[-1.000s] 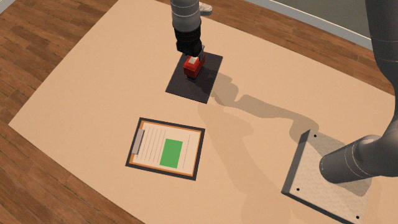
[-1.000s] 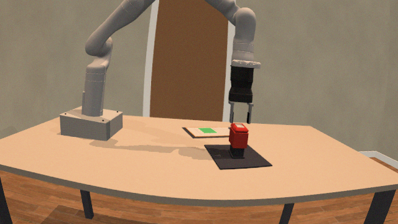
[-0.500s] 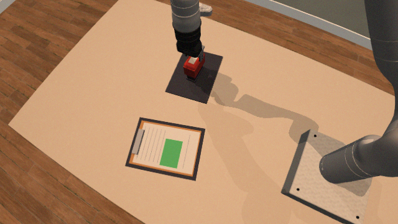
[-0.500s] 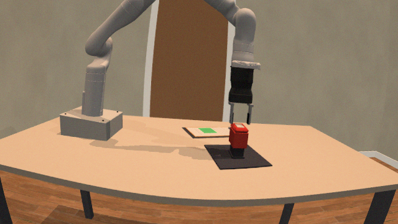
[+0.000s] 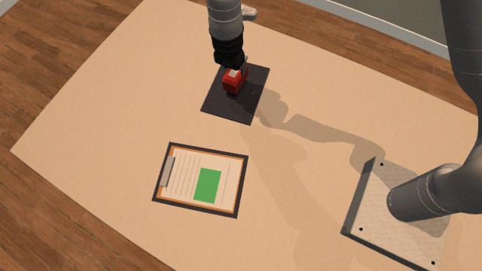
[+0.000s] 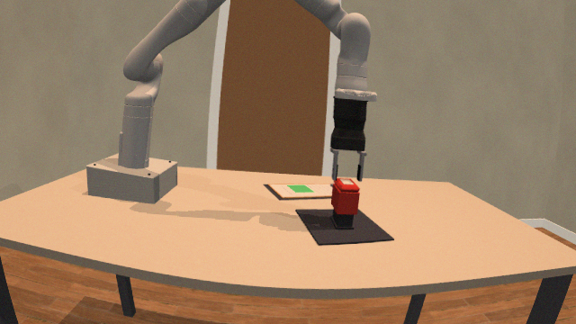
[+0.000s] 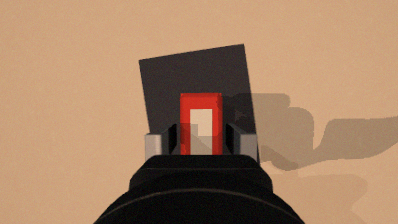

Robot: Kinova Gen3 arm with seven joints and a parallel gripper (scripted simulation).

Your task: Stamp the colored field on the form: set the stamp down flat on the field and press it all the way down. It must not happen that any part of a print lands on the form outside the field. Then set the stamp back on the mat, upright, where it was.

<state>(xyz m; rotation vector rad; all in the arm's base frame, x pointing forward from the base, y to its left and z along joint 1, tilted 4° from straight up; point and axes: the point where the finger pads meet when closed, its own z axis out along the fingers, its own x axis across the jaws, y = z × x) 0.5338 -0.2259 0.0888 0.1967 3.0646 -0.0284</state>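
The red stamp lies 7 cm below my hand. The rest, counted from my hand: clipboard (1 cm ahead, 32 cm to the left, 12 cm below).
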